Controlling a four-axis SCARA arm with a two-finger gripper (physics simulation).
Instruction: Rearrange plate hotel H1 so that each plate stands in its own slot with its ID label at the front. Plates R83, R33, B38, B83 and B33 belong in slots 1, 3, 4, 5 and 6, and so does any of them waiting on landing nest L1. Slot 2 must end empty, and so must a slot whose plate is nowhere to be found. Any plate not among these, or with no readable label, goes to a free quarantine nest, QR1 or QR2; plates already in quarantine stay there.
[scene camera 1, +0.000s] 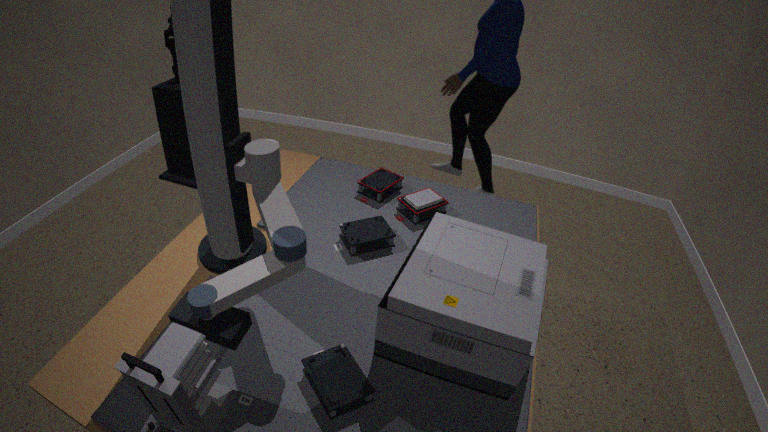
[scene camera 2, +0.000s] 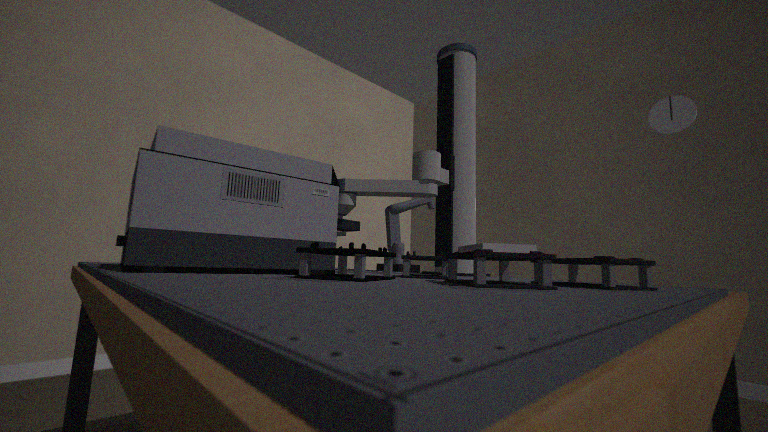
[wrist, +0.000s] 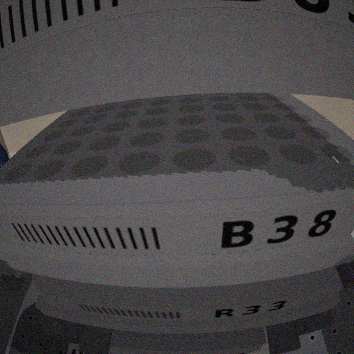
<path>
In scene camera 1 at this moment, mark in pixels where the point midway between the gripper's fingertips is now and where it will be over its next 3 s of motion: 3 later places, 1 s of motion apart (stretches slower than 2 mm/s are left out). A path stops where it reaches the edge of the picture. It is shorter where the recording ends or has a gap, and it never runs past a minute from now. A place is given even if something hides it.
My gripper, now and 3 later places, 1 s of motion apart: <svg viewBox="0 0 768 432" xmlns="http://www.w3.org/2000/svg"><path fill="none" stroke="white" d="M177 380L180 375L211 329L228 282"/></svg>
</path>
